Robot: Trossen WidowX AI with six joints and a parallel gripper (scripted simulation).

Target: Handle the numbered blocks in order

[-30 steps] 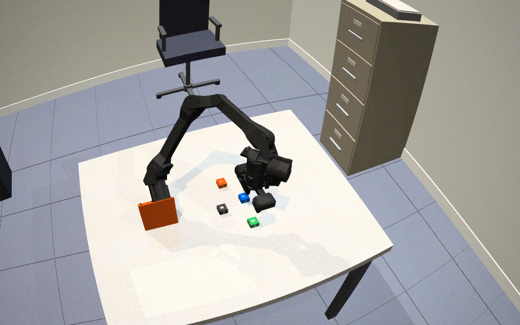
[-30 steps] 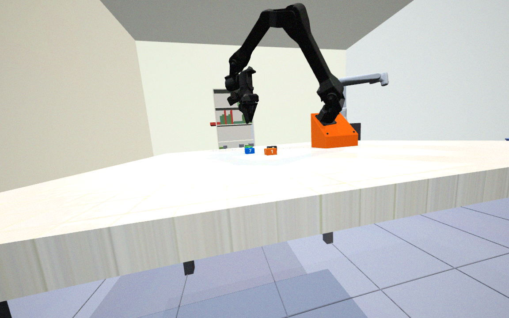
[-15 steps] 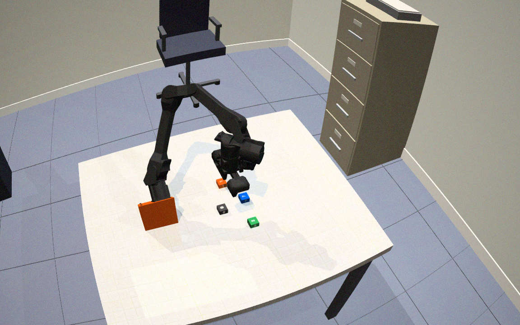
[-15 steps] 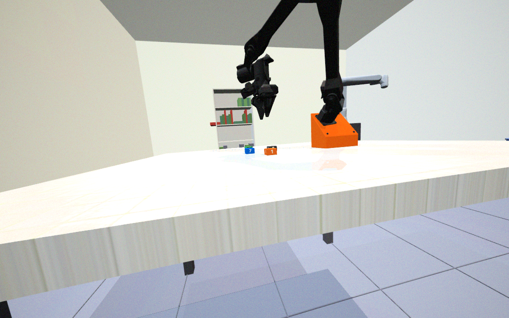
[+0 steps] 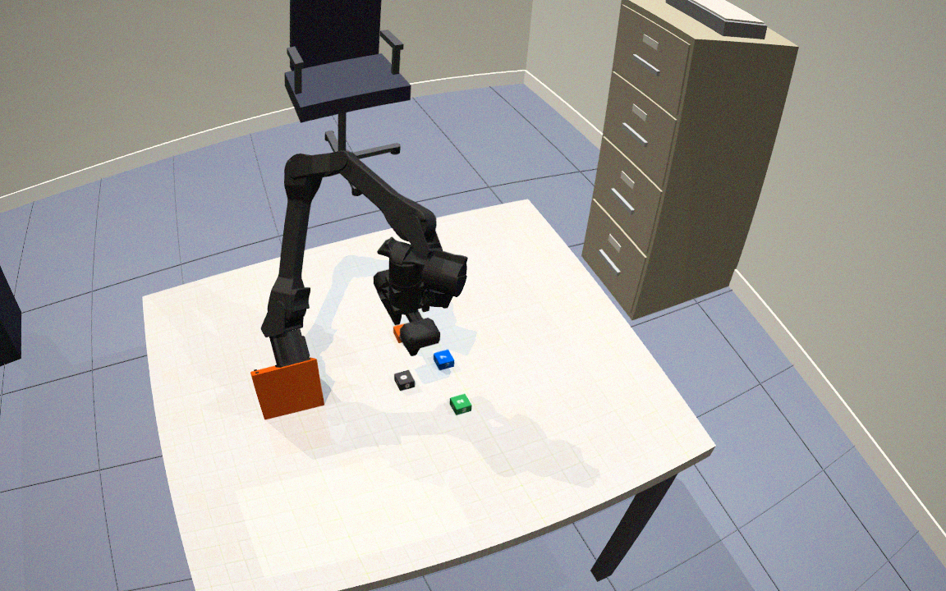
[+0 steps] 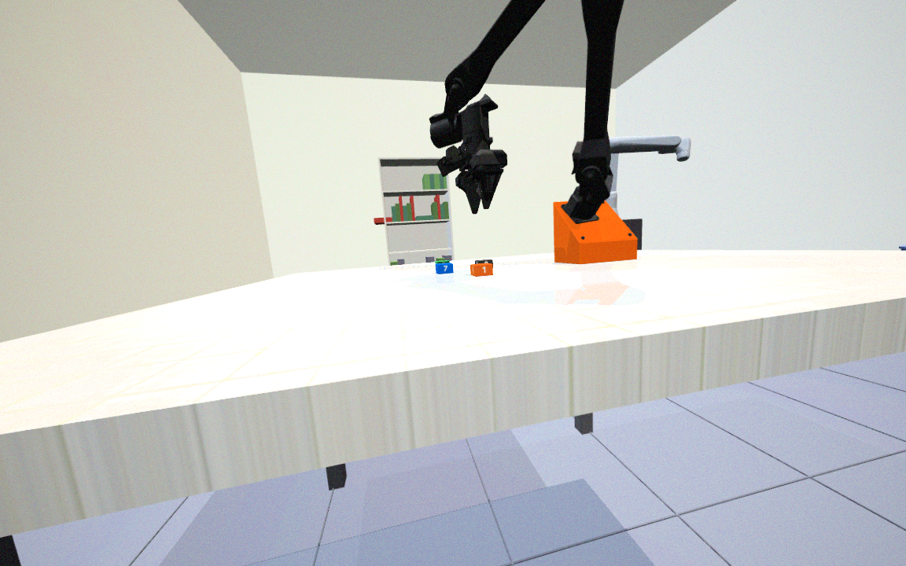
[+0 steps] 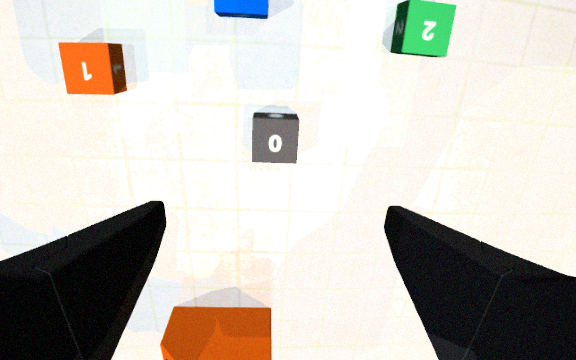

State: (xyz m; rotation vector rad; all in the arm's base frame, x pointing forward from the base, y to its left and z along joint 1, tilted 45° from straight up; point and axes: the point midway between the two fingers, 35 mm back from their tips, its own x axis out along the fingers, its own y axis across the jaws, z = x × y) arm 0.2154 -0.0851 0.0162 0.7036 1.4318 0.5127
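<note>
Now: gripper tip 50 mm short of the orange block, 120 mm to the right of it and 120 mm above it. From my gripper tip the other things lie so: green block 70 mm ahead, 100 mm to the right, 120 mm below; blue block 90 mm ahead, 10 mm to the left, 120 mm below.
</note>
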